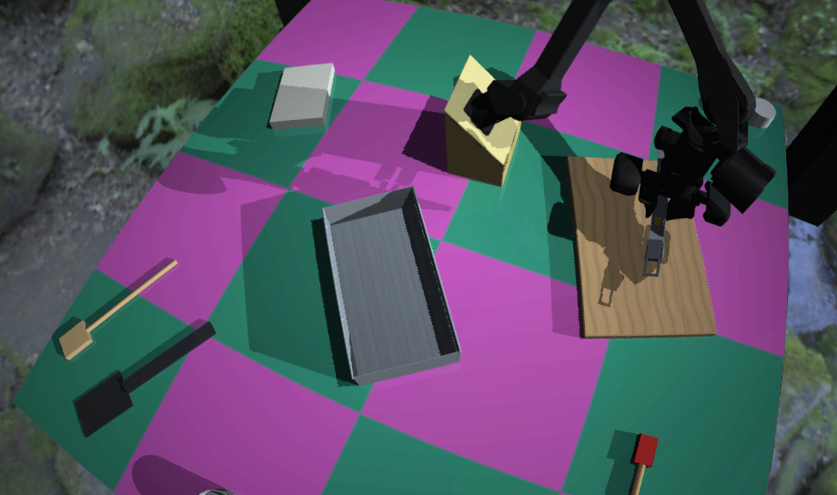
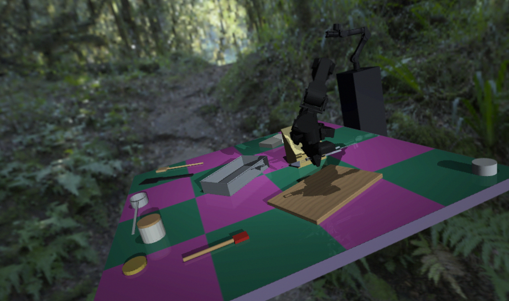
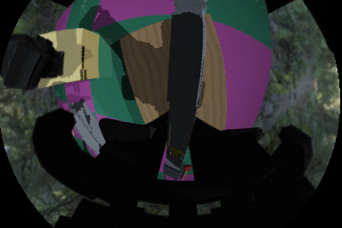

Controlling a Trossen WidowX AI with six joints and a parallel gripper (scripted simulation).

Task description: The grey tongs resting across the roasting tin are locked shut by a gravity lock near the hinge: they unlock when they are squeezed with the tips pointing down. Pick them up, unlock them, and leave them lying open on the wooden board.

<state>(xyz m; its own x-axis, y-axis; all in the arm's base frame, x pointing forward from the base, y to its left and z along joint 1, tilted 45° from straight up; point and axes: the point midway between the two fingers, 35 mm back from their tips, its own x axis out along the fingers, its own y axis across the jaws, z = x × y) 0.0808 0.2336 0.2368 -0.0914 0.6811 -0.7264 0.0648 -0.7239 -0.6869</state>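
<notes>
My gripper tip is now 10 mm past the wooden board and 100 mm above it. From my gripper tip the other things lie so: white cylinder: 470 mm behind, 240 mm to the left, 90 mm below; roasting tin: 240 mm ahead, 370 mm to the right, 70 mm below; red-headed tool: 380 mm ahead, 110 mm to the left, 100 mm below.
</notes>
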